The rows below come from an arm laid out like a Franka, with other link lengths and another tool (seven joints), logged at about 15 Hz.
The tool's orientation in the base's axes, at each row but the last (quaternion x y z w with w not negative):
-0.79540, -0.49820, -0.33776, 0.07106
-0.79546, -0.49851, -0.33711, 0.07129
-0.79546, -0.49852, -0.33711, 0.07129
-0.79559, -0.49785, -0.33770, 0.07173
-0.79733, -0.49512, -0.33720, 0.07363
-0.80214, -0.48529, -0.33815, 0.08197
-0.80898, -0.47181, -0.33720, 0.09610
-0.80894, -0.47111, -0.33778, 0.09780
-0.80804, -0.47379, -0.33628, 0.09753
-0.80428, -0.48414, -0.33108, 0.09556
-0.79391, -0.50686, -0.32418, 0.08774
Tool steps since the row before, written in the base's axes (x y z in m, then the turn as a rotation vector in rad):
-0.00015, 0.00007, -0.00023, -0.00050, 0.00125, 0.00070
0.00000, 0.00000, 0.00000, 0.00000, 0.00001, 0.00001
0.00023, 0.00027, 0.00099, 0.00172, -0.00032, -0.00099
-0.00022, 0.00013, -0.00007, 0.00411, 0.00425, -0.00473
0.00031, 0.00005, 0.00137, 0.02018, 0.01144, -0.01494
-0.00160, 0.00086, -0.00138, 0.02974, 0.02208, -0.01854
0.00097, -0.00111, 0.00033, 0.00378, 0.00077, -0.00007
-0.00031, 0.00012, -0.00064, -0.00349, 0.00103, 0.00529
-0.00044, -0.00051, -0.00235, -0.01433, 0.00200, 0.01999
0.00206, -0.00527, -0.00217, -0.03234, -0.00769, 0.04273
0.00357, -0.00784, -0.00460, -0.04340, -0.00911, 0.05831
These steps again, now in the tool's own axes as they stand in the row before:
-0.00013, -0.00021, 0.00014, 0.00122, -0.00088, -0.00020
0.00000, 0.00000, 0.00000, 0.00001, 0.00000, 0.00000
0.00087, 0.00028, -0.00053, -0.00037, 0.00138, 0.00141
-0.00001, -0.00026, 0.00001, 0.00142, 0.00030, 0.00743
0.00096, 0.00053, -0.00088, 0.00504, 0.00799, 0.02592
-0.00072, -0.00205, 0.00070, 0.01336, 0.00977, 0.03797
-0.00025, 0.00145, -0.00033, 0.00173, 0.00271, 0.00214
-0.00043, -0.00042, 0.00040, 0.00295, -0.00260, -0.00508
-0.00199, -0.00047, 0.00133, 0.00946, -0.00976, -0.02060
-0.00448, 0.00408, 0.00006, 0.01112, -0.01616, -0.05046
-0.00766, 0.00590, 0.00141, 0.01641, -0.02207, -0.06790

